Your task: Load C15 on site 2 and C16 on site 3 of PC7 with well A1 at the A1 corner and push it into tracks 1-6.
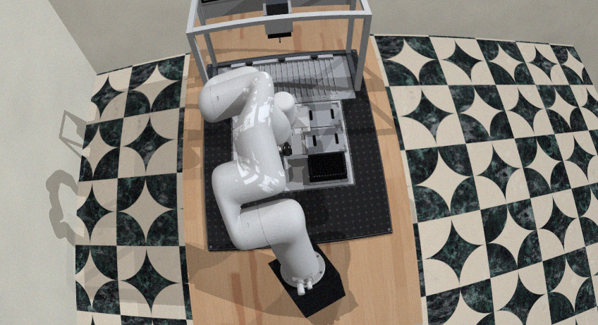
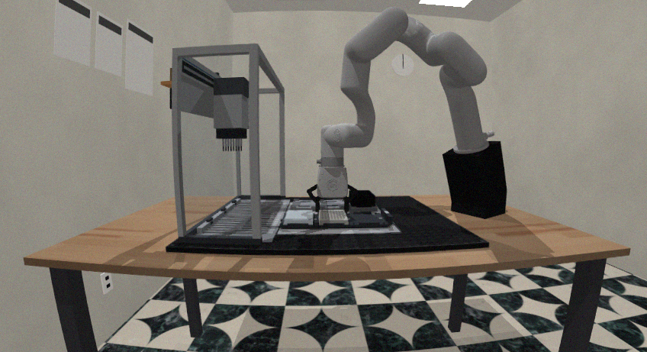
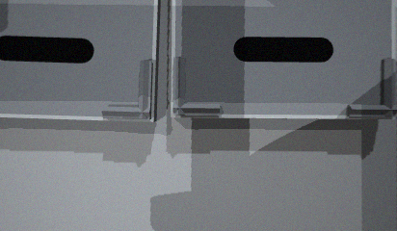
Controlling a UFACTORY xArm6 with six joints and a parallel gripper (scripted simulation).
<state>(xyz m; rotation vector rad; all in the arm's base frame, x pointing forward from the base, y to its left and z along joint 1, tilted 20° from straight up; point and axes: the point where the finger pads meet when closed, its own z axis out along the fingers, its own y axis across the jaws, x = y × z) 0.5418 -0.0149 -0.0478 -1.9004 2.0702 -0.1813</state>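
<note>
The grey apron is 1 cm behind my hand, 1 cm to the right of it and 1 cm below it. From my hand the other things lie so: plate carrier PC7: 8 cm to the left; nest S2: 2 cm behind, 14 cm to the right, 1 cm below; 96-well plate C15: 1 cm ahead, 8 cm to the left.
</note>
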